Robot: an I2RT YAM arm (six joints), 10 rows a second.
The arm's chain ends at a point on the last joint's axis. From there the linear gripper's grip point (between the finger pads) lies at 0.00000 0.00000 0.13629 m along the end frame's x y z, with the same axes.
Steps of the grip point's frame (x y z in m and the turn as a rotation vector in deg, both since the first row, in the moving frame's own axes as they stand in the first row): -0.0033, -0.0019, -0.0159, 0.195, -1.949, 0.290; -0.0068, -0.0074, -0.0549, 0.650, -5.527, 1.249; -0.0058, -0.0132, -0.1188, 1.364, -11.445, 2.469; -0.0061, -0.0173, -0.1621, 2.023, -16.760, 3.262; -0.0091, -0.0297, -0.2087, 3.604, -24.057, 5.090; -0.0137, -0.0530, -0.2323, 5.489, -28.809, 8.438
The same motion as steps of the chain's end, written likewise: 0.0013, -0.0014, -0.0158, 0.195, -1.949, 0.290; 0.0063, -0.0057, -0.0543, 0.650, -5.527, 1.249; 0.0212, -0.0094, -0.1161, 1.364, -11.445, 2.469; 0.0330, -0.0114, -0.1562, 2.023, -16.760, 3.262; 0.0460, -0.0189, -0.1966, 3.604, -24.057, 5.090; 0.0507, -0.0356, -0.2149, 5.489, -28.809, 8.438
